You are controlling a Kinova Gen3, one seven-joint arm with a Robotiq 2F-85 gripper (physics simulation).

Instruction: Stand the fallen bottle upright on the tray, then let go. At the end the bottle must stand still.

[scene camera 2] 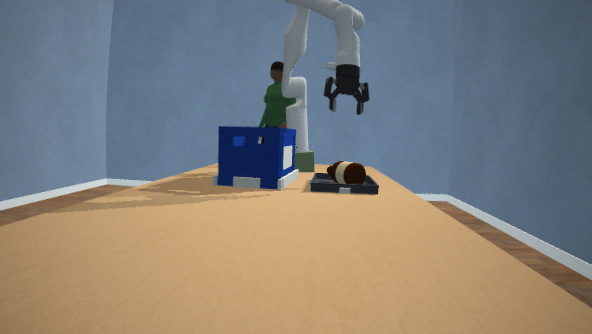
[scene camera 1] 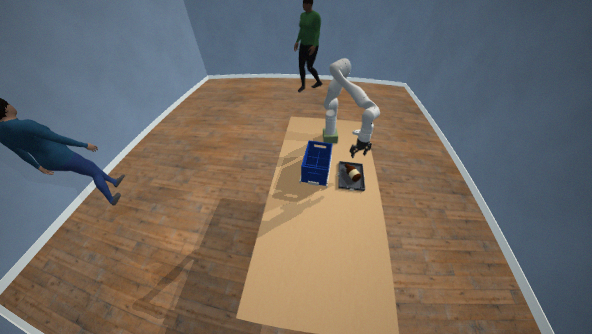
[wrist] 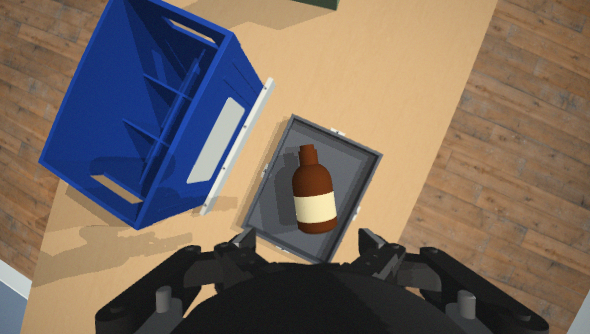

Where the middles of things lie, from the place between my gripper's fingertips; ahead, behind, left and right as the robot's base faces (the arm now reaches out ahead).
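Counted from my gripper: blue crate (scene camera 2: 239, 154), 260 mm to the right, 90 mm behind, 140 mm below; dark grey tray (scene camera 2: 321, 182), 10 mm behind, 220 mm below. My gripper in sight, 190 mm above the brown bottle (scene camera 2: 342, 172), 10 mm past it, 10 mm to the right of it.
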